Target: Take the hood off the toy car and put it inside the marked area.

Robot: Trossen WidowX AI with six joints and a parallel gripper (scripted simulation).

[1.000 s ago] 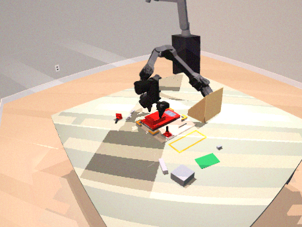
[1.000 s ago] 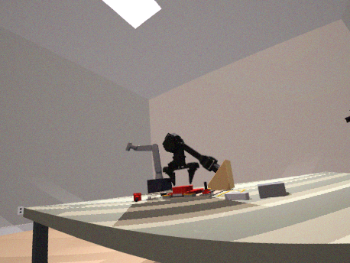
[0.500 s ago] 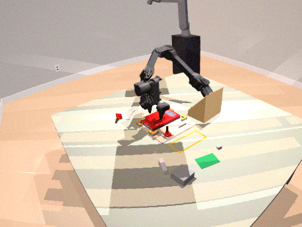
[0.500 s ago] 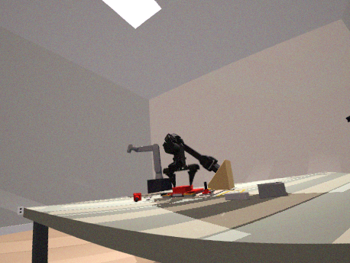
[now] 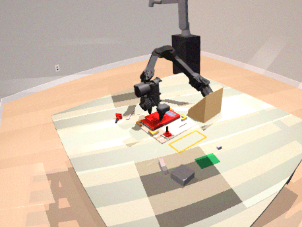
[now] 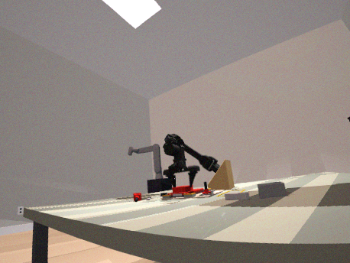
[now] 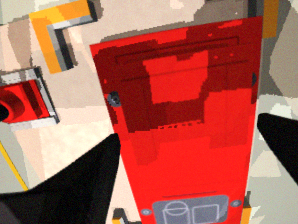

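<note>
The red hood lies right at my gripper tip. Round my gripper tip: green patch (400 mm to the left, 40 mm below); white bar (180 mm ahead, 300 mm to the left, 30 mm below).
</note>
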